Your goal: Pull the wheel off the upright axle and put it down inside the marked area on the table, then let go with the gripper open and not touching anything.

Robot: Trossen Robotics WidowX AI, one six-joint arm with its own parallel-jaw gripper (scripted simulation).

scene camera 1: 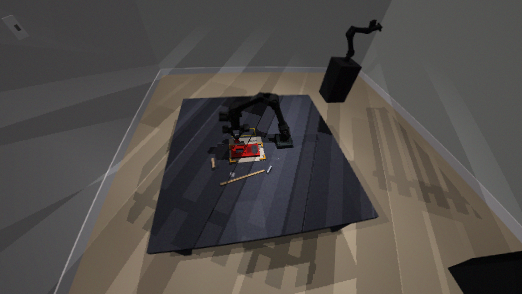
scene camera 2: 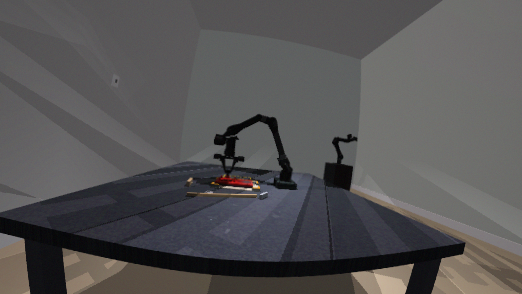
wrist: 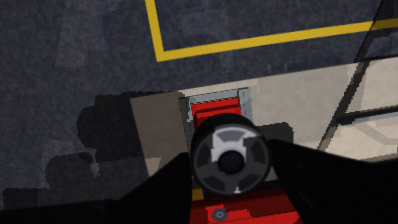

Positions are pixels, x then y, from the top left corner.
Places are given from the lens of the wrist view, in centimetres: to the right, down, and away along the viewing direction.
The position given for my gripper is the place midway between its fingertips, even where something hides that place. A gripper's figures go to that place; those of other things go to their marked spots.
my gripper (wrist: 228, 154): 2, 2, 11
wheel (wrist: 222, 132): 1, 1, 10
